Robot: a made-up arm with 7 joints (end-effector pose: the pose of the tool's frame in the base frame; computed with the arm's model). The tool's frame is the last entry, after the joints. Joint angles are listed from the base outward.
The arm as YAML. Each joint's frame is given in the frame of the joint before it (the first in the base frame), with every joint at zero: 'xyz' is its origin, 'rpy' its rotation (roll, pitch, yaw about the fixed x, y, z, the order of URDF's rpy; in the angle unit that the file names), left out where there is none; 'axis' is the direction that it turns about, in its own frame. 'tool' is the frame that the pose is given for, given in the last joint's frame.
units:
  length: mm
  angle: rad
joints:
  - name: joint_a
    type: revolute
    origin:
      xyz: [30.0, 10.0, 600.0]
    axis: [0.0, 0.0, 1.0]
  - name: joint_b
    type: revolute
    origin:
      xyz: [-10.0, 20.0, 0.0]
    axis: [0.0, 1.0, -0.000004]
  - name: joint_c
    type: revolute
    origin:
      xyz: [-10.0, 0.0, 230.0]
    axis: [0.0, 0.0, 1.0]
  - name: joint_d
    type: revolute
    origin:
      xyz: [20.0, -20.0, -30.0]
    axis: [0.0, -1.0, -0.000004]
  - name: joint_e
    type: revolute
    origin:
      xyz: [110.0, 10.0, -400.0]
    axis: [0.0, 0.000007, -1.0]
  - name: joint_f
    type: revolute
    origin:
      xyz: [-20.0, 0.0, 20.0]
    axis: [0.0, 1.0, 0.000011]
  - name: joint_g
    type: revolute
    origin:
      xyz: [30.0, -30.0, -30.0]
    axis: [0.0, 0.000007, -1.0]
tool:
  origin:
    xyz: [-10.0, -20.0, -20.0]
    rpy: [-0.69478, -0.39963, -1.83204]
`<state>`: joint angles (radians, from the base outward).
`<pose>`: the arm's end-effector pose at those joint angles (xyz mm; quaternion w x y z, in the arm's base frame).
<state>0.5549 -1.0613 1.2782 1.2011 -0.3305 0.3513 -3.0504</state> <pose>-274.5 371.2 799.2 0.4257 0.1184 0.7313 -0.5195</pose>
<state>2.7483 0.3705 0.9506 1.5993 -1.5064 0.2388 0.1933</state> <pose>-460.8 -184.3 844.7 0.4373 0.5416 0.0424 0.7167</pose>
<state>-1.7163 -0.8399 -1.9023 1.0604 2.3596 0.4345 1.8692</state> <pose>-357.3 241.2 559.5 0.5529 0.5887 -0.0346 0.5887</pose>
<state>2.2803 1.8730 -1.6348 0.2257 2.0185 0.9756 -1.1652</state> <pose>313.1 -38.5 644.5 0.5879 -0.0951 -0.3160 -0.7386</pose>
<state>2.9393 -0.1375 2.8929 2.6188 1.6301 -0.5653 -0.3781</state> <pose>263.0 -139.1 1151.9 0.0748 -0.8618 0.0897 0.4935</pose>
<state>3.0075 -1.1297 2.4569 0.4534 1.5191 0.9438 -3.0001</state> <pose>-16.6 -176.8 298.8 0.7791 -0.2190 0.2490 -0.5319</pose>
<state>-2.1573 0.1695 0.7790 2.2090 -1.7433 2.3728 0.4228</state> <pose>-16.3 -272.6 1103.8 0.8147 0.4057 -0.1356 0.3915</pose>
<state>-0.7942 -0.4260 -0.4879 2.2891 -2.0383 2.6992 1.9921</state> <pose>-132.8 15.2 1138.7 0.9112 -0.2191 0.2118 -0.2773</pose>
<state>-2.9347 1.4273 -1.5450 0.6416 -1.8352 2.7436 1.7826</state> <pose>-28.4 319.9 657.4 0.3900 -0.7413 0.4539 0.3038</pose>
